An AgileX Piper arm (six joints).
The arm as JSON. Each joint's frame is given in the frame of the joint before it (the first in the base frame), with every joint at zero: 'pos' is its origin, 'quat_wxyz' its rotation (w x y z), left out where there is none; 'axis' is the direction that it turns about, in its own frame. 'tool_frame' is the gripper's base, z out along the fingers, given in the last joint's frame.
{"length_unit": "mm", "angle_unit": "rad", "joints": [
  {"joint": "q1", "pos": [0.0, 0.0, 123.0], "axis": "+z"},
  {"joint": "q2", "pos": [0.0, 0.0, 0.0], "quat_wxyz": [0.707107, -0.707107, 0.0, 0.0], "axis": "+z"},
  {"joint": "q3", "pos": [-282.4, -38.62, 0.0], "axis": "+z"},
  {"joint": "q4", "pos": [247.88, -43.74, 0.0], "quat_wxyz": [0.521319, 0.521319, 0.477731, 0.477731], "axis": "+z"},
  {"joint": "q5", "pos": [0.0, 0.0, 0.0], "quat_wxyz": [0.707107, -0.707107, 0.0, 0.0], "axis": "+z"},
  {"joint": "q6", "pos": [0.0, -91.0, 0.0], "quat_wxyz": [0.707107, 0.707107, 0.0, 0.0], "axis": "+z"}
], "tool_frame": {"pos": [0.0, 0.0, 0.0]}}
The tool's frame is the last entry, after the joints.
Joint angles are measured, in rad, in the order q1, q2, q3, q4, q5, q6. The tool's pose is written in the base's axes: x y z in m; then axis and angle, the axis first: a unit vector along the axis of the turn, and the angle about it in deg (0 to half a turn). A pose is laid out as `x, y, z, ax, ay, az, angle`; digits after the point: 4 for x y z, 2 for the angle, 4 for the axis.
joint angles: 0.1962, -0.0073, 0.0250, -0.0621, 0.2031, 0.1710
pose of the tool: 0.0553, 0.0098, 0.1868, -0.0372, 0.9913, 0.1263, 98.69
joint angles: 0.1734, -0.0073, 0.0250, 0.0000, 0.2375, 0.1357
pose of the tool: 0.0548, 0.0096, 0.1837, -0.0187, 0.9915, 0.1289, 100.77
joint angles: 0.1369, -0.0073, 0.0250, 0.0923, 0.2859, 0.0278
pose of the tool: 0.0540, 0.0098, 0.1795, -0.0206, 0.9933, 0.1138, 103.26
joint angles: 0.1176, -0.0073, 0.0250, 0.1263, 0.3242, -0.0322
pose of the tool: 0.0532, 0.0100, 0.1762, -0.0304, 0.9946, 0.0988, 105.17
